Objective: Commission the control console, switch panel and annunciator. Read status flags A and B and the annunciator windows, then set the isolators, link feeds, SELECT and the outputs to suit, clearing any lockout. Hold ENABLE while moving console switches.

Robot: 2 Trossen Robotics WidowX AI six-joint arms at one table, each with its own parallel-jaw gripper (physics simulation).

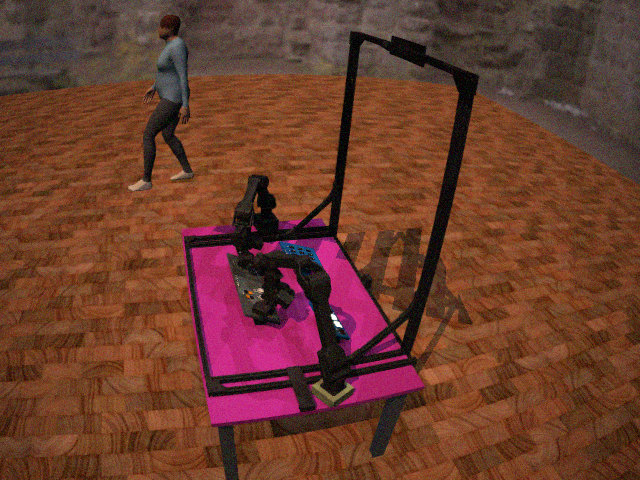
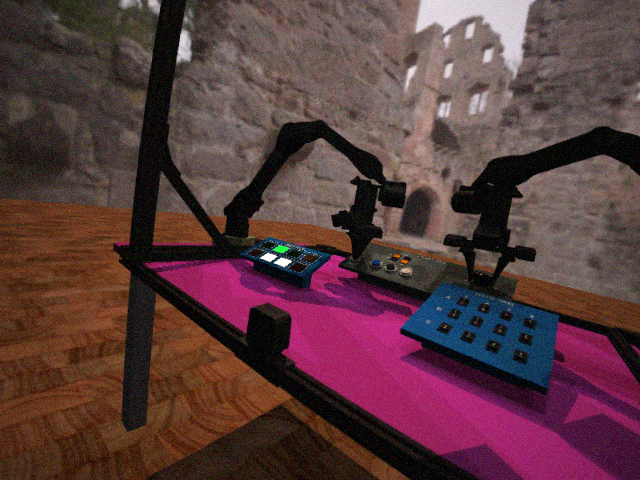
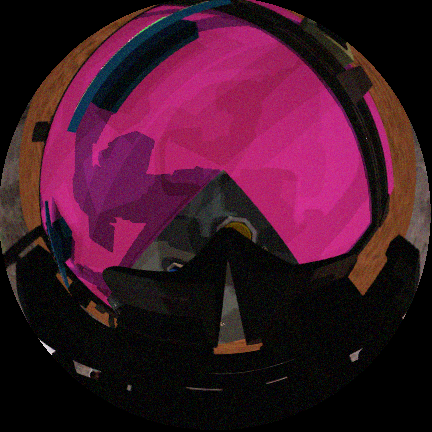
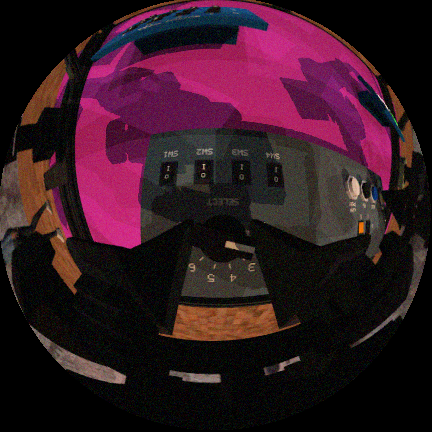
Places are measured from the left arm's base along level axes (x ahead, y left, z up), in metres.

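Pixels of known places: left gripper, between the fingertips: [image 1: 270, 315] [image 2: 354, 259] [image 3: 225, 232] [image 4: 381, 192]; right gripper, between the fingertips: [image 1: 243, 265] [image 2: 480, 284] [image 4: 221, 224]; left arm's base, origin of its link: [image 1: 333, 386] [image 2: 235, 235]; right arm's base, origin of its link: [image 1: 266, 216] [image 3: 76, 298].
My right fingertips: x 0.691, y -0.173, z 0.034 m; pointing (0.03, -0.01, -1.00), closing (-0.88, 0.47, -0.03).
Note:
Ahead of a thing's pixels: the offset from my right fingertips to its top centre. "*": to the spot under its first point.
The grey console @(0.120 m back, 0.062 m left, 0.026 m up) [image 1: 251, 304] [image 2: 439, 276] [image 3: 210, 205] [image 4: 310, 200] carries switches SW1 to SW4 and the SELECT knob @(0.002 m ahead, 0.005 m left, 0.026 m up) [image 4: 222, 252]. My right gripper [image 2: 482, 281] [image 4: 221, 224] is shut on that knob; a finger hides the numbers beside its pointer, which lies above the 3. My left gripper [image 2: 356, 256] [image 3: 225, 232] is shut and empty, its tips at the yellow button @(0.298 m back, 0.109 m left, 0.010 m down) [image 3: 239, 230], partly hiding it. The annunciator @(0.450 m back, 0.042 m right, 0.005 m up) [image 2: 305, 276] [image 3: 85, 100] shows one green window @(0.470 m back, 0.032 m right, 0.004 m down) [image 2: 280, 249] and two white ones. The blue switch panel @(* 0.170 m back, 0.275 m right, 0.030 m down) [image 2: 421, 322] [image 4: 250, 20] bears rows of black switches.
Blue @(0.240 m back, 0.078 m left, 0.006 m down) [image 2: 376, 264], black @(0.203 m back, 0.059 m left, 0.006 m down) [image 2: 391, 267] and white @(0.165 m back, 0.040 m left, 0.006 m down) [image 2: 405, 271] buttons and orange indicators @(* 0.188 m back, 0.120 m left, 0.009 m up) [image 2: 396, 256] sit on the console between the grippers. A black frame [image 1: 449, 196] rises along one table side. A person [image 1: 173, 72] is on the floor beyond the table.

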